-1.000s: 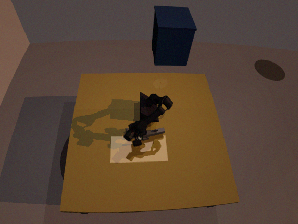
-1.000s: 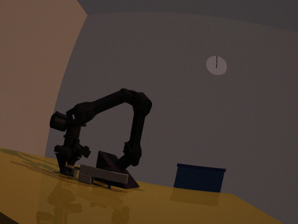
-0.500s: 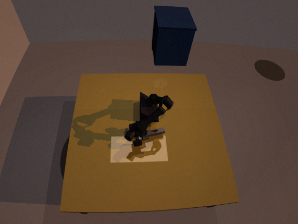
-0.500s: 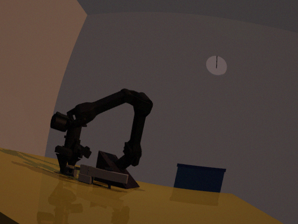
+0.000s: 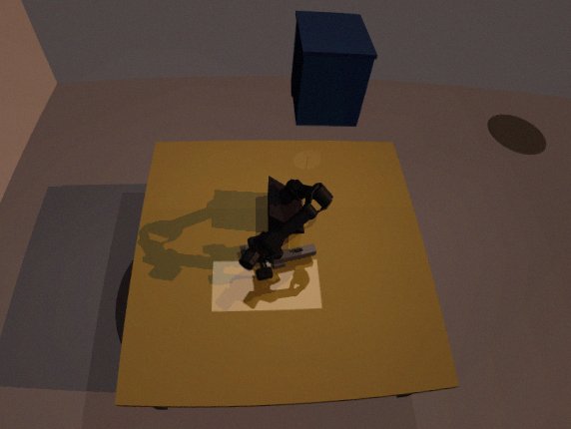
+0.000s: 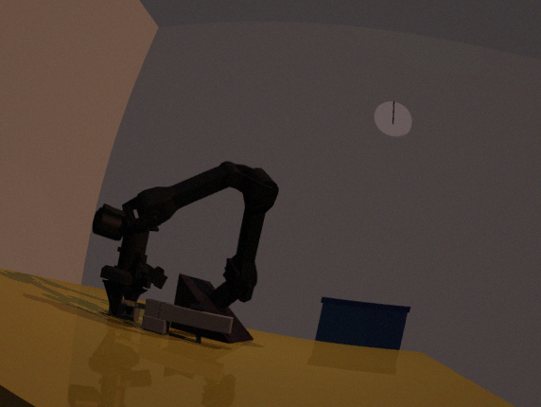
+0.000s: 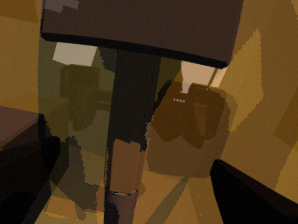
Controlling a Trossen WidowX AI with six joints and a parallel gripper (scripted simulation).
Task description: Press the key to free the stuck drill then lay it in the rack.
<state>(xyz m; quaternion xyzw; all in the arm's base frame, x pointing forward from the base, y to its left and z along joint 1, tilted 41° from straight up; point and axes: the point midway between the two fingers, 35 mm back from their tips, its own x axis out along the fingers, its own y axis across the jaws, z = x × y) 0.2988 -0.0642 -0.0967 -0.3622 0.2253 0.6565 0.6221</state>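
Now: the drill stub 10 mm behind my gripper tip, 40 mm to the left of it and 30 mm above it. The rest, counted from my gripper tip: grey housing (30 mm behind, 140 mm to the left, 30 mm above); dark key (40 mm behind, 160 mm to the left, 40 mm above); dark block (80 mm behind, 40 mm to the right, 10 mm above).
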